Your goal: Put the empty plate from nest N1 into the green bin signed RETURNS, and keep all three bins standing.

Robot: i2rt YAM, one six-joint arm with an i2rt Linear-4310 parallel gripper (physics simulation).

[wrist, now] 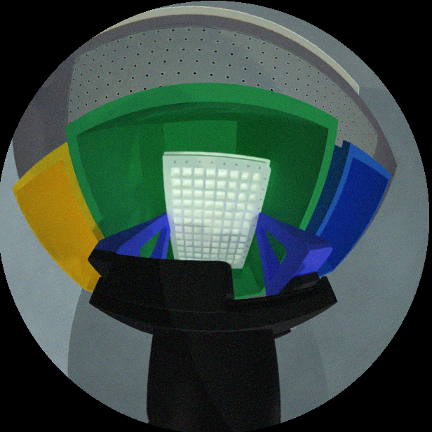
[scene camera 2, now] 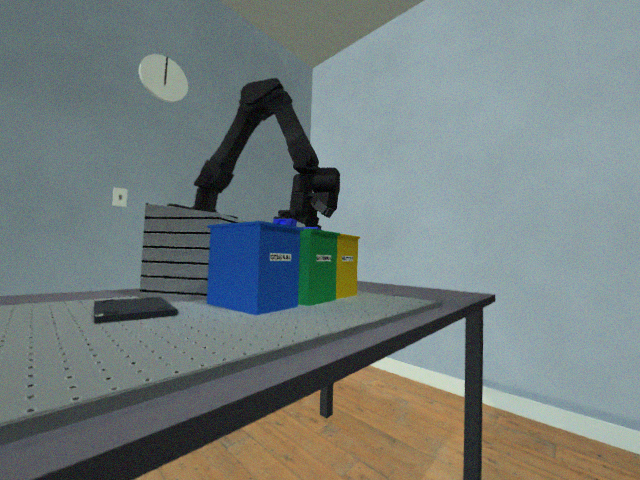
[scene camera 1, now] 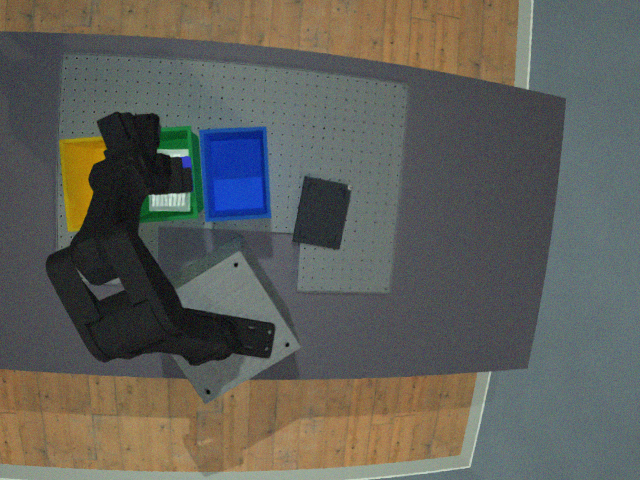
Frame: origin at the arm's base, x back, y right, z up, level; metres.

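Seen in the pictures: gripper, fingertip midpoint: [scene camera 1: 169, 177]; arm's base at its link origin: [scene camera 2: 203, 214] [scene camera 1: 222, 332].
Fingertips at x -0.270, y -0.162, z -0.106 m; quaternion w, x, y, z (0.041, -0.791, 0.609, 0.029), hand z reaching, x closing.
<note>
Offsets run from my fingertips to a thing's top centre. Level surfaces: height alone.
My gripper [scene camera 1: 173, 173] [scene camera 2: 298, 225] [wrist: 212, 216] is shut on a white well plate {dy +0.001, dx +0.006, dz +0.017 m} [scene camera 1: 168, 202] [wrist: 215, 192], its blue fingers on the plate's two long sides. It holds the plate within the mouth of the green bin {dy -0.008, dx -0.004, dz +0.051 m} [scene camera 1: 194, 173] [scene camera 2: 317, 273] [wrist: 210, 92]; in the scene camera 2 view the bin wall hides the plate, and the fingers show at rim height. The yellow bin {dy -0.134, dx +0.036, dz +0.051 m} [scene camera 1: 77, 191] [scene camera 2: 347, 273] [wrist: 50, 215] and the blue bin {dy +0.135, dx -0.032, dz +0.051 m} [scene camera 1: 237, 160] [scene camera 2: 232, 268] [wrist: 365, 195] stand on either side. All three bins are upright. The signs are too blurred to read. Nest N1 cannot be made out.
A dark flat block {dy +0.355, dx +0.020, dz -0.114 m} [scene camera 1: 321, 212] [scene camera 2: 134, 308] lies on the perforated board {dz -0.128 m} [scene camera 1: 356, 129] [scene camera 2: 206, 351] beyond the blue bin. The arm stands on a grey stacked base [scene camera 1: 237, 289] [scene camera 2: 175, 253] near the bins. The arm covers part of the yellow and green bins from above.
</note>
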